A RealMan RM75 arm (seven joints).
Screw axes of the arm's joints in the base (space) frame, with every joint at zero. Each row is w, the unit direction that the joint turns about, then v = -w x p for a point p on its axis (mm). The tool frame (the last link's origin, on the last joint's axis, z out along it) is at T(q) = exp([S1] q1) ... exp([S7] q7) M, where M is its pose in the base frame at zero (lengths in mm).
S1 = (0, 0, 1, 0, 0, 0)
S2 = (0, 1, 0, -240.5, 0, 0)
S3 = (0, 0, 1, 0, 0, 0)
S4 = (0, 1, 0, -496.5, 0, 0)
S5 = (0, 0, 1, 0, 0, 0)
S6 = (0, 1, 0, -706.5, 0, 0)
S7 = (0, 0, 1, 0, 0, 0)
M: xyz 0 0 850.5 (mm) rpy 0 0 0 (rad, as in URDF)
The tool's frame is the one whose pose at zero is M.
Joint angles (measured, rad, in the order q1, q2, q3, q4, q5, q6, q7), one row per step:
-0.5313 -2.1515 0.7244 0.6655 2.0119 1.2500 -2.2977
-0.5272 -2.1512 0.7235 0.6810 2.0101 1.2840 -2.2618
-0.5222 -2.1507 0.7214 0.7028 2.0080 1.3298 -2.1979
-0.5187 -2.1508 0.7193 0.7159 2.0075 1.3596 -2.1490
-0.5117 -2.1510 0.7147 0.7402 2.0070 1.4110 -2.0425
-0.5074 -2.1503 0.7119 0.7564 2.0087 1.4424 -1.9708
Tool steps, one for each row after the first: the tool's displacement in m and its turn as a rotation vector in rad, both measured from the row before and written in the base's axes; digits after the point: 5 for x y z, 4 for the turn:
0.00311 -0.00222 0.00253 -0.0019 0.0063 -0.0512
0.00422 -0.00291 0.00379 0.0036 0.0163 -0.0827
0.00247 -0.00231 0.00214 0.0043 0.0132 -0.0588
0.00383 -0.00423 0.00419 0.0176 0.0327 -0.1197
0.00197 -0.00261 0.00302 0.0142 0.0251 -0.0795

